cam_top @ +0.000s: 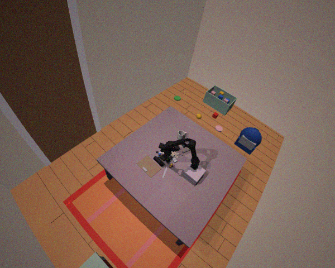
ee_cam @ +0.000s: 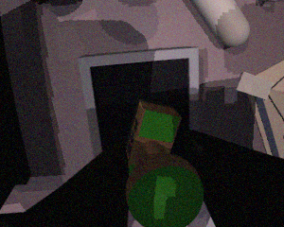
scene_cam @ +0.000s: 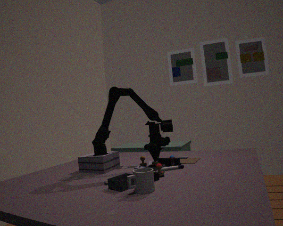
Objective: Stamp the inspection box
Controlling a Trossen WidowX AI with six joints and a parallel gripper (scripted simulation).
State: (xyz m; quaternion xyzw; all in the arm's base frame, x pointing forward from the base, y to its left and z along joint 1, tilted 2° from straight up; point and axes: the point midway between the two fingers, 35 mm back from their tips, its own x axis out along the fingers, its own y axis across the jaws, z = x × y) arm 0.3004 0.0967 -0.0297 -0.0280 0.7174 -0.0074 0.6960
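My gripper tip is 1 cm past the green-knobbed PASS stamp and 1 cm above it. Also, from my gripper tip: yellow-knobbed stamp 10 cm behind, 4 cm to the left, 2 cm below; blue-knobbed stamp 8 cm ahead, 3 cm to the left, 2 cm below; dark ink pad 4 cm below, 1 cm behind.
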